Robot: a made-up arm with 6 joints.
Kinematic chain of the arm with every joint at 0, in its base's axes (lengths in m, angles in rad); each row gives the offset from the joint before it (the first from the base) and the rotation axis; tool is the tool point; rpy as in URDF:
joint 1: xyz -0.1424 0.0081 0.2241 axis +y
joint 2: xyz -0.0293 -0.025 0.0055 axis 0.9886 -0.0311 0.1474
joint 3: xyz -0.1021 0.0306 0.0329 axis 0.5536 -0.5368 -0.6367
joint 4: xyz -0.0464 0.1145 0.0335 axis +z
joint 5: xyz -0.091 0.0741 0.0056 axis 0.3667 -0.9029 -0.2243
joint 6: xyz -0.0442 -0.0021 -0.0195 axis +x
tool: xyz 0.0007 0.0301 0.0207 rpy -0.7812 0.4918 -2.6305
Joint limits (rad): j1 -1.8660..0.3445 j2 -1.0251..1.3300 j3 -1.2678..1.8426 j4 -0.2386..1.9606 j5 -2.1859..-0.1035 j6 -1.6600..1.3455
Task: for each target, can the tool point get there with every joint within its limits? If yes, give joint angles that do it. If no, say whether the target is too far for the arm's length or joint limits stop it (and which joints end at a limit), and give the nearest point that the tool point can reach.
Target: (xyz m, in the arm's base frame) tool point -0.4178 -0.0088 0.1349
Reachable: yes | joints -0.7066 -0.1543 -0.3301 1.5297 -0.5143 -0.5273
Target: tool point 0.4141 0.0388 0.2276
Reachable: no: too far | nearest point 0.1351 0.1978 0.0872 | short by 0.350 m
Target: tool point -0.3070 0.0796 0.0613
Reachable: yes | joints -1.4105 -0.5378 -0.8848 1.6145 -0.2919 0.6626
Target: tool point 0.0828 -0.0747 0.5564
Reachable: no: joint limits stop it (at a limit: joint 1, joint 3, joint 4, joint 5) | nearest point -0.1341 -0.0631 0.5645 | short by 0.217 m
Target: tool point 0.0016 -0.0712 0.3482
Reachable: no: joint limits stop it (at a limit: joint 1, joint 3, joint 4) | nearest point -0.1926 -0.0601 0.3724 | short by 0.196 m
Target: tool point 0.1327 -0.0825 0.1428
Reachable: no: joint limits stop it (at a limit: joint 1, joint 2, joint 5) | nearest point 0.0219 0.0473 0.0983 | short by 0.176 m
